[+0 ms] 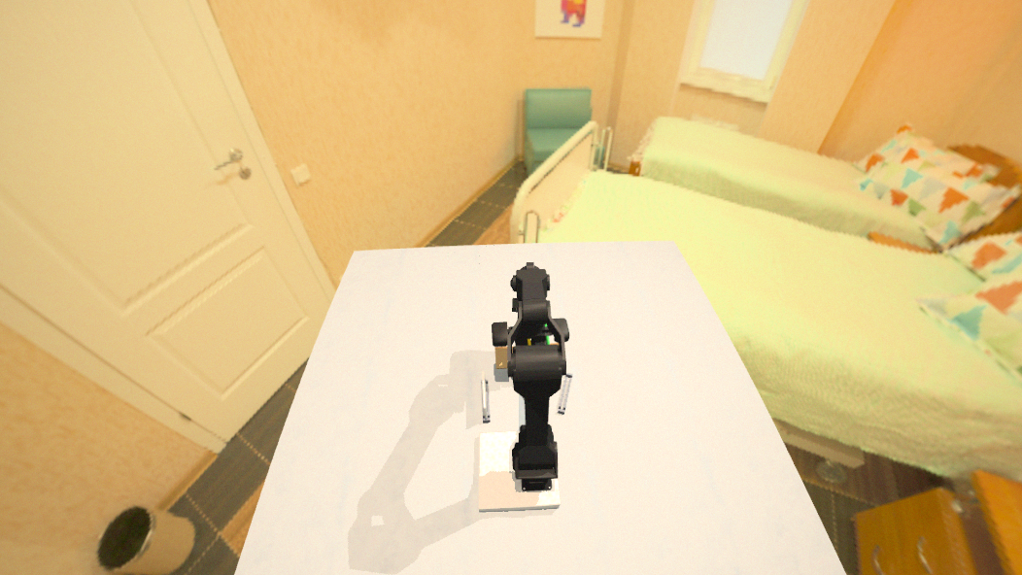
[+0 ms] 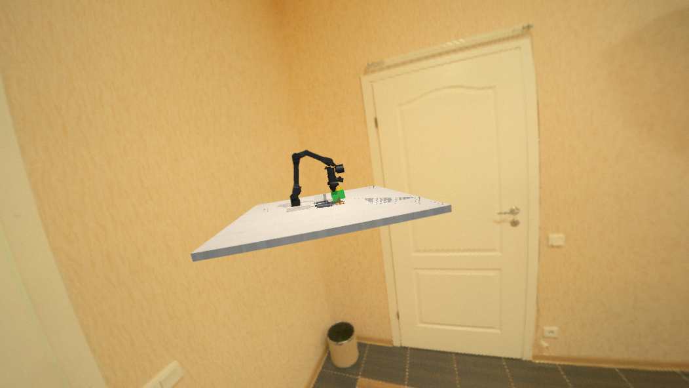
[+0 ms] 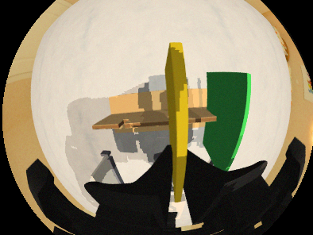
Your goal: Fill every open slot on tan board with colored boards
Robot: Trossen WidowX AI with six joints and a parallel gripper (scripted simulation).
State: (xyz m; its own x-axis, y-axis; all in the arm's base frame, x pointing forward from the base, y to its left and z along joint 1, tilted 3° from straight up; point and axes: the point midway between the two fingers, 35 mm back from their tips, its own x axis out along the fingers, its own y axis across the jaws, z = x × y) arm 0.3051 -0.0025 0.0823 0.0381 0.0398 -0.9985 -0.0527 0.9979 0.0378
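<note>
Now: the yellow board 20 mm ahead of my gripper tip. From my gripper tip the other things lie so: tan board: 40 mm below, 20 mm ahead; green board: 50 mm to the right, 20 mm ahead, 10 mm below.
</note>
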